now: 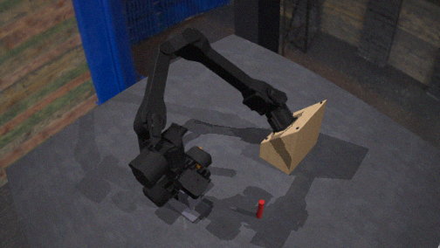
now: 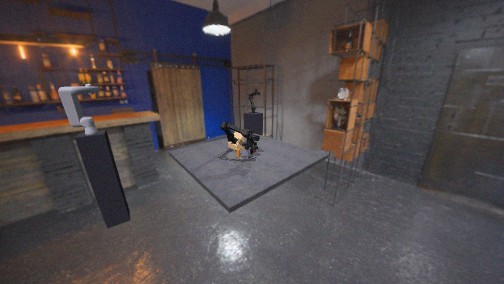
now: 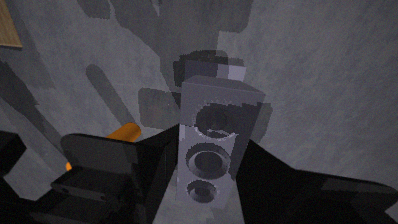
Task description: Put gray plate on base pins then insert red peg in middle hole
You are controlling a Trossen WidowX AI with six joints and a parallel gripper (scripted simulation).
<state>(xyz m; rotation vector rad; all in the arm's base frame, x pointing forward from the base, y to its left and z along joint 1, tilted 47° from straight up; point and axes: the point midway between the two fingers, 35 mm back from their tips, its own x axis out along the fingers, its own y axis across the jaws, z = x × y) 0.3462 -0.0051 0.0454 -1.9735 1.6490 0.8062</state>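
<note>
The red peg is 170 mm to the left of my gripper tip, 120 mm behind it and 10 mm below it. Round my gripper tip: orange cylinder 110 mm behind, 70 mm to the right, 10 mm below; plate 30 mm above.
</note>
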